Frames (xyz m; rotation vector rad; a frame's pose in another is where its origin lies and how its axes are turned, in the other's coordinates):
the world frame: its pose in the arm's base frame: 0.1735 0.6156 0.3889 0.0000 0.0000 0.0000
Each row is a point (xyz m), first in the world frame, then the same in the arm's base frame.
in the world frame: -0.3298 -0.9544 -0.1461
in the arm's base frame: -0.1563 -0.3388 0.2428
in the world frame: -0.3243 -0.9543 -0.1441
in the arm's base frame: -0.1508 -0.3387 0.2448
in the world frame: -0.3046 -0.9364 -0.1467
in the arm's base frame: -0.1311 -0.3208 0.2422
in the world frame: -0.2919 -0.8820 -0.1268
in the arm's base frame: -0.1184 -0.2664 0.2621
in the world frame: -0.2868 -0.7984 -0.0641
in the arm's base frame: -0.1133 -0.1828 0.3248
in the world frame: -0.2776 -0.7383 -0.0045
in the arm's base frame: -0.1041 -0.1227 0.3844
